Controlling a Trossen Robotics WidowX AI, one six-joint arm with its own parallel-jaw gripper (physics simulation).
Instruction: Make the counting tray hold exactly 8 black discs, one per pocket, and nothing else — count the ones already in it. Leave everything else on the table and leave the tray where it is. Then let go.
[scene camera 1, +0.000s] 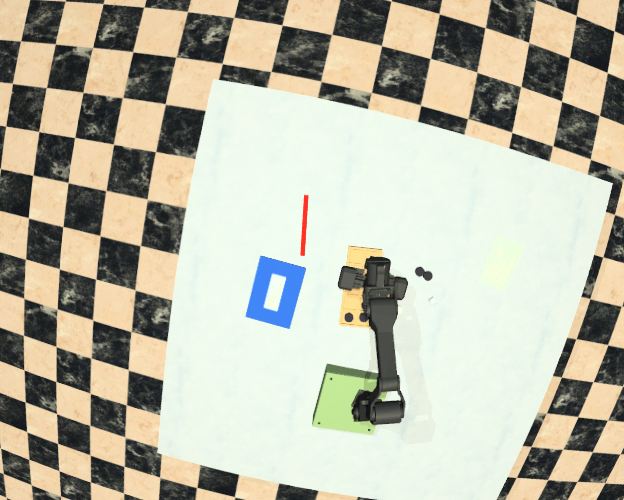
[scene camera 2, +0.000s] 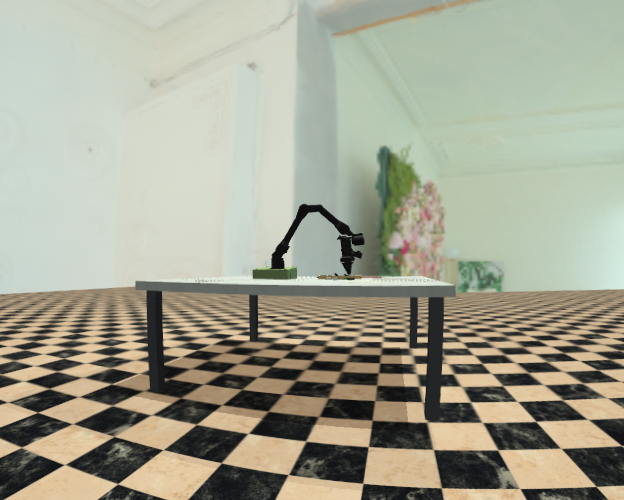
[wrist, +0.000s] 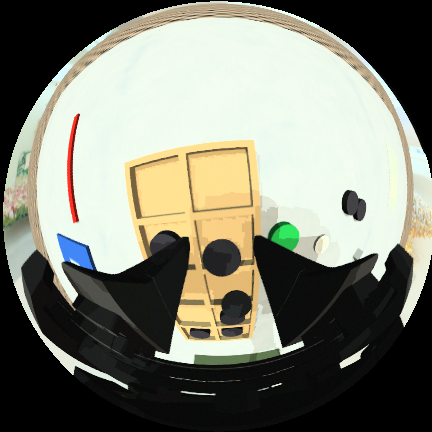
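The tan counting tray (scene camera 1: 364, 254) (wrist: 220, 177) has two columns of pockets; its two far pockets are empty. My gripper (wrist: 221, 241) (scene camera 2: 348, 273) is open over it. A black disc (wrist: 221, 257) shows between the fingertips, unheld, in the right column, overlapping a divider in the wrist view. Another disc (wrist: 162, 242) is in the left column, partly behind a finger. Nearer the base, one disc (wrist: 236, 302) overlaps another disc (wrist: 231, 317). Two discs (wrist: 200, 333) (wrist: 231, 332) lie in the nearest row. Two loose black discs (scene camera 1: 419, 271) (scene camera 1: 427, 275) touch each other right of the tray.
Right of the tray are a green disc (wrist: 284, 237), a cream disc (wrist: 321, 244), a small grey piece (wrist: 358, 254) and a pale yellow sheet (scene camera 1: 501, 263). Left are a red bar (scene camera 1: 304, 225) and a blue frame (scene camera 1: 255, 291). The green base block (scene camera 1: 338, 406) is below the arm.
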